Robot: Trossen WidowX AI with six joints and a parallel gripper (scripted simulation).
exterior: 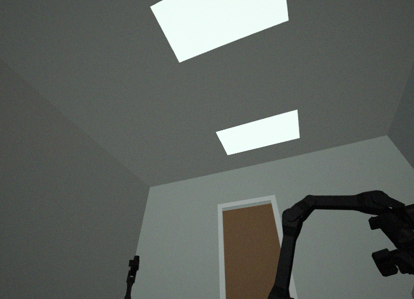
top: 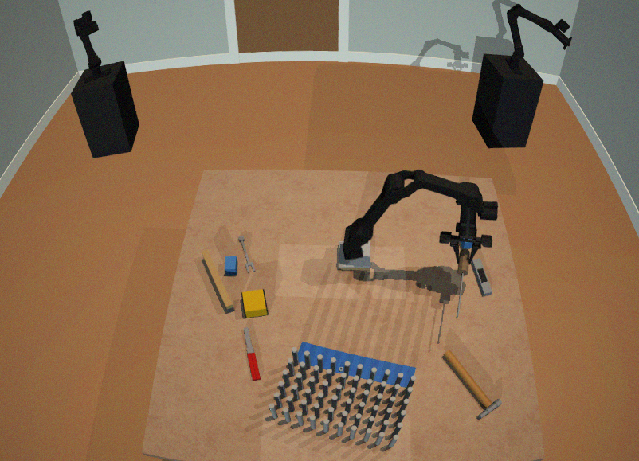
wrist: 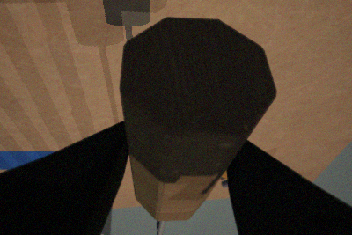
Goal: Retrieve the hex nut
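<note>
Now: the hook tool 100 mm ahead of my gripper tip and 40 mm to the right of it. The rest, counted from my gripper tip: grey bar (30 mm behind, 120 mm to the left, 140 mm below); blue taped strip (240 mm ahead, 400 mm to the right, 150 mm below); hex nut (250 mm ahead, 450 mm to the right, 150 mm below).
</note>
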